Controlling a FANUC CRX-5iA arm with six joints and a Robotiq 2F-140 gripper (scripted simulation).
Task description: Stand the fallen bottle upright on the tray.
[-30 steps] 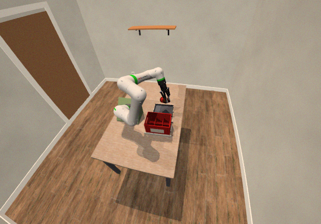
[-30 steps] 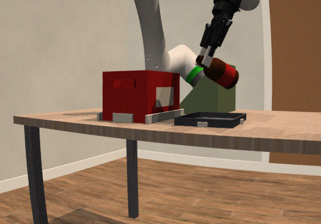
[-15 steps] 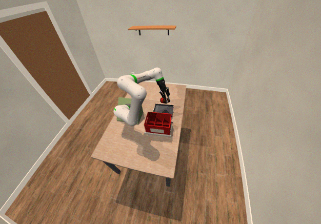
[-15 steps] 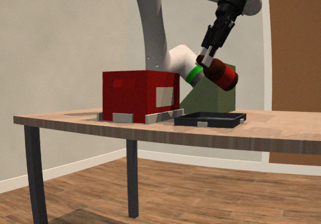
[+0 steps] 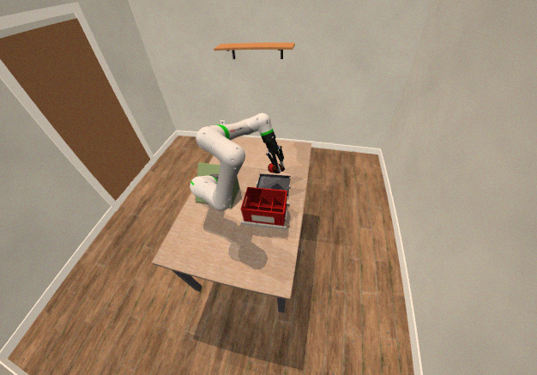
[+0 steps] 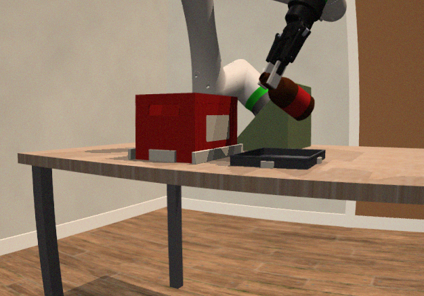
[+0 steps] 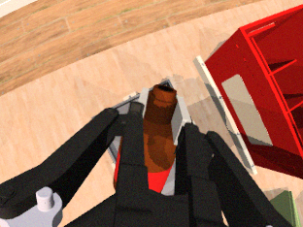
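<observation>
My hand is 4 cm above the brown bottle, 3 cm past it and 2 cm to the right of it. Round my hand: dark tray (21 cm below, 6 cm behind, 1 cm to the left); then red crate (27 cm to the right, 13 cm below, 7 cm behind).
</observation>
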